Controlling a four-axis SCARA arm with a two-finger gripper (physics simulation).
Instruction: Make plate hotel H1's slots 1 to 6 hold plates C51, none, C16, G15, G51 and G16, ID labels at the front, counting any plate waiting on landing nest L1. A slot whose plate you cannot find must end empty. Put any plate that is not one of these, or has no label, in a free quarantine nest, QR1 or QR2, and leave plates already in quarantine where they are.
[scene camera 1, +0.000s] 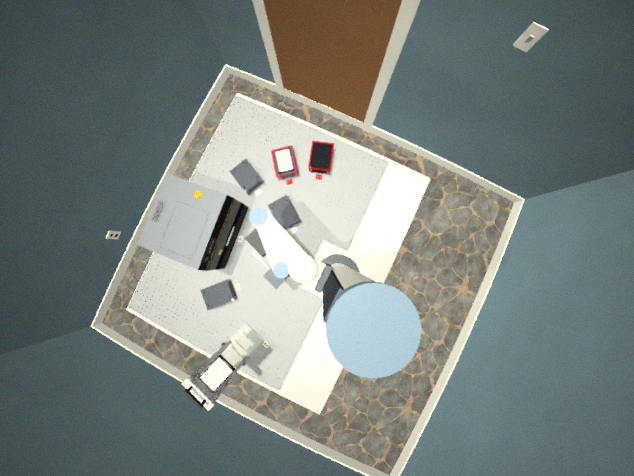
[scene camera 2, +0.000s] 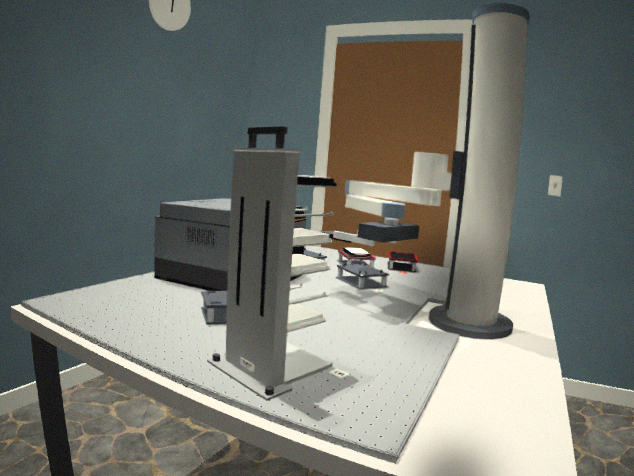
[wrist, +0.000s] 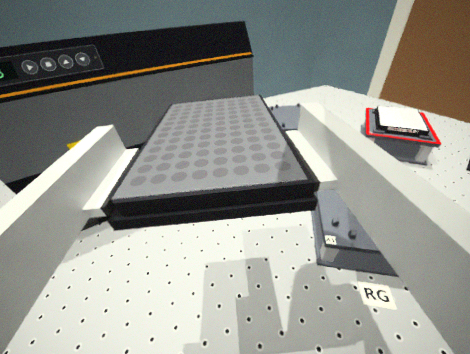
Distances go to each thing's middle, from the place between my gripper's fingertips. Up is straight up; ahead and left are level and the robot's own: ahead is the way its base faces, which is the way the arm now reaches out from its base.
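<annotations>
As for the grey instrument (wrist: 44, 125), my gripper is 6 cm to the right of it and 10 cm above it, and my gripper is still 39 cm short of the instrument.
</annotations>
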